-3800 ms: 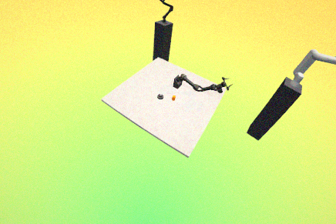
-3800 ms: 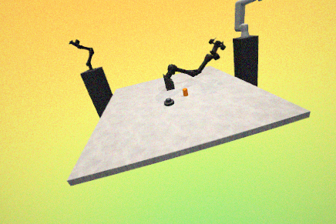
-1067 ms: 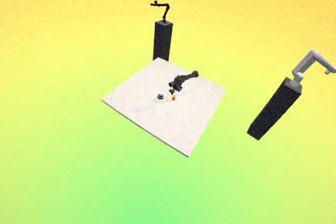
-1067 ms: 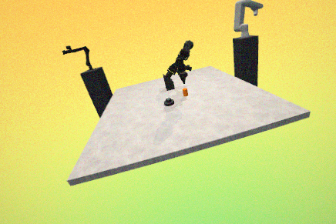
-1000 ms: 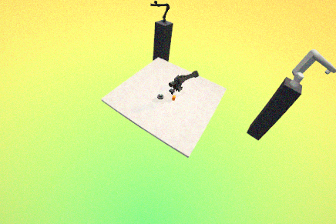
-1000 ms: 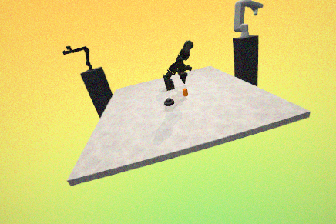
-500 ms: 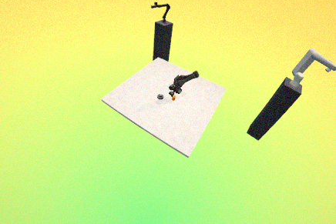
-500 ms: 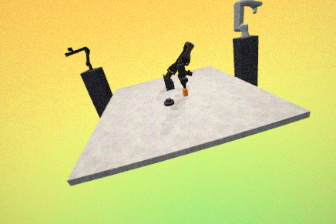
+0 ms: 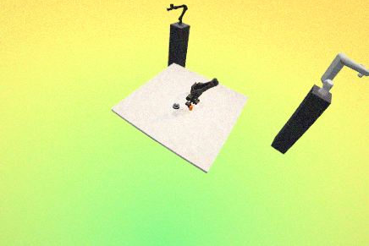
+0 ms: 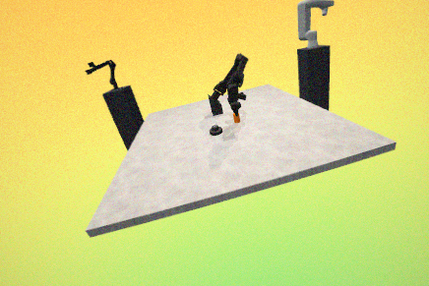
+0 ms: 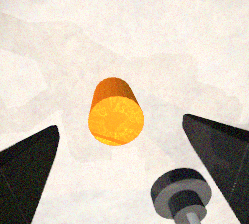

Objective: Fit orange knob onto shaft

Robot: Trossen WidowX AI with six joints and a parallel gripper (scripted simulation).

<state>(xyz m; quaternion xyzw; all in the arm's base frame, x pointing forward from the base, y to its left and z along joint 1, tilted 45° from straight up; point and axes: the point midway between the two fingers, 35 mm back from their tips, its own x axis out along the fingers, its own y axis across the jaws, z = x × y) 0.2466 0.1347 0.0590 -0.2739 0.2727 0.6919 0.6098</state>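
Now: gripper tip 20 mm above the orange knob. The rest, counted from my gripper tip: silver shaft: 90 mm ahead, 150 mm to the right, 30 mm below.
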